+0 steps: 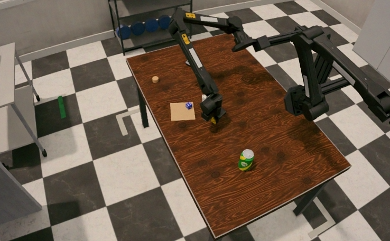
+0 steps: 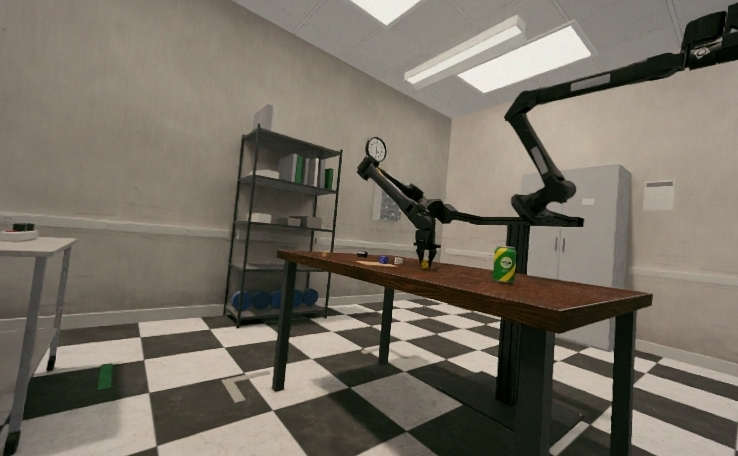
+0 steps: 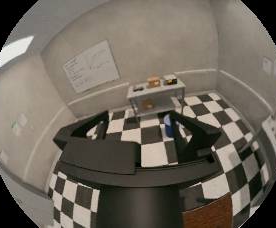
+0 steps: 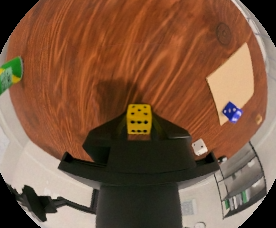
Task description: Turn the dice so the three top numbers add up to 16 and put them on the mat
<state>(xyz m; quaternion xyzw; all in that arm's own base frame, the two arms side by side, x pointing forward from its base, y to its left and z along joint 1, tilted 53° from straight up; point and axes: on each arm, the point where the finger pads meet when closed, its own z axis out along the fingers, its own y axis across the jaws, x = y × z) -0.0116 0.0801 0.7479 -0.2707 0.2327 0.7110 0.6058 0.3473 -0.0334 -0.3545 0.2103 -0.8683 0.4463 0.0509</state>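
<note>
Right now the tan mat is 16 cm to the right of my right hand, 14 cm ahead of it and 2 cm below it. From my right hand the other things lie so: yellow die right at my right hand; then blue die 17 cm to the right, 9 cm ahead; then white die 19 cm to the right, 3 cm behind.
</note>
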